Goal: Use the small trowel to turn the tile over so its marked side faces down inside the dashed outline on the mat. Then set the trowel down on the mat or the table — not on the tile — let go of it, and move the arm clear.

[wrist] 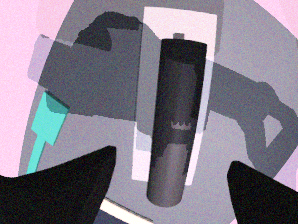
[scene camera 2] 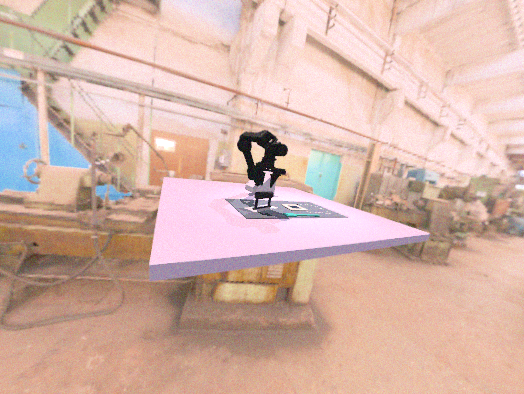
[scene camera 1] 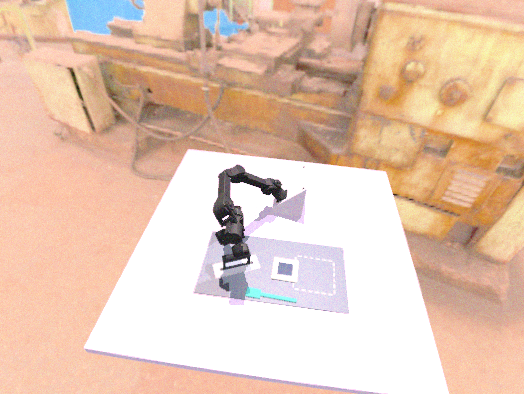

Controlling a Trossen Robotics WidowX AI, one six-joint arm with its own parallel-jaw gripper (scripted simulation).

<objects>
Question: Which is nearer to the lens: the trowel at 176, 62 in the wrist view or the teal flat tool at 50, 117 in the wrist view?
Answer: The trowel.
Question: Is my gripper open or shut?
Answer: Open.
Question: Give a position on a grey mat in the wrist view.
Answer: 93, 67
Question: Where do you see a grey mat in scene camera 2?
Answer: At 239, 204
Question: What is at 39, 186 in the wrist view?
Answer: My gripper.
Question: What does my gripper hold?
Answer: Nothing.
</objects>
